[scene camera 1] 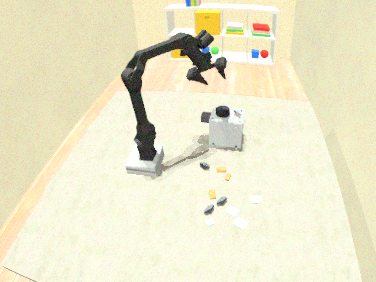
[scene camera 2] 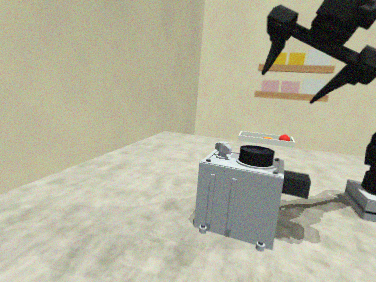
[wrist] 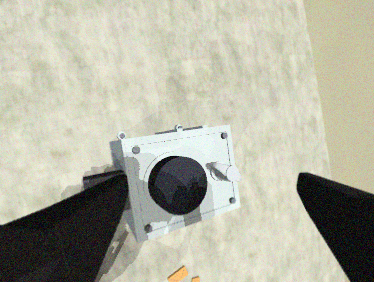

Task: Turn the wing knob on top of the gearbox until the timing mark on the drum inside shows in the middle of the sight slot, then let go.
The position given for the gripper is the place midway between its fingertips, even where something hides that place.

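Note:
There's a gearbox [wrist: 170, 186] here. As for the gripper [scene camera 2: 285, 88], it's open and holding nothing, and you'd find the gripper [wrist: 212, 181] in the wrist view as well.

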